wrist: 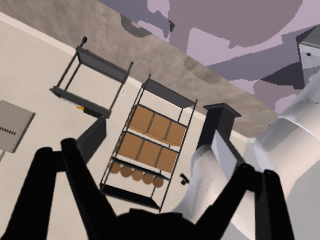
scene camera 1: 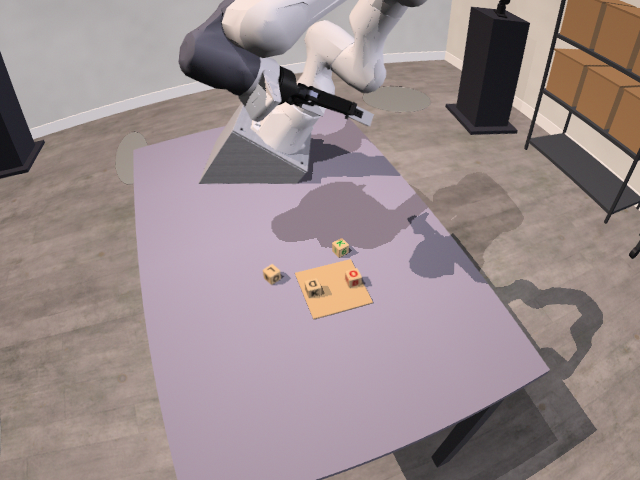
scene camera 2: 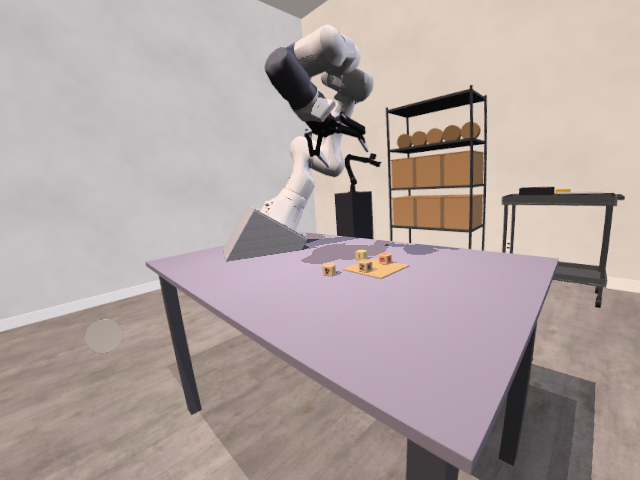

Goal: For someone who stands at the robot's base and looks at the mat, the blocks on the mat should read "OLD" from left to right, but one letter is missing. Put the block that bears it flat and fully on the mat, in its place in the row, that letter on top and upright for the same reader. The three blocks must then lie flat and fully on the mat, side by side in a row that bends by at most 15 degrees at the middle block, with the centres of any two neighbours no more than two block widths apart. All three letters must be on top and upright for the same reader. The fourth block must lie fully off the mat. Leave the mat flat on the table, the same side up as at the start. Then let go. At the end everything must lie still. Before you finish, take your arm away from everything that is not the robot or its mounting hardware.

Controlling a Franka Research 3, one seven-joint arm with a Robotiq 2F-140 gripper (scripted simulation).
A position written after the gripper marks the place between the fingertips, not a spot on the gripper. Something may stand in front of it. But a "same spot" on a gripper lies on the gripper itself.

The gripper shows in the wrist view, in scene camera 1 (345,115) and in scene camera 2. The same spot on the gripper: (wrist: 33,207) is (scene camera 2: 347,125).
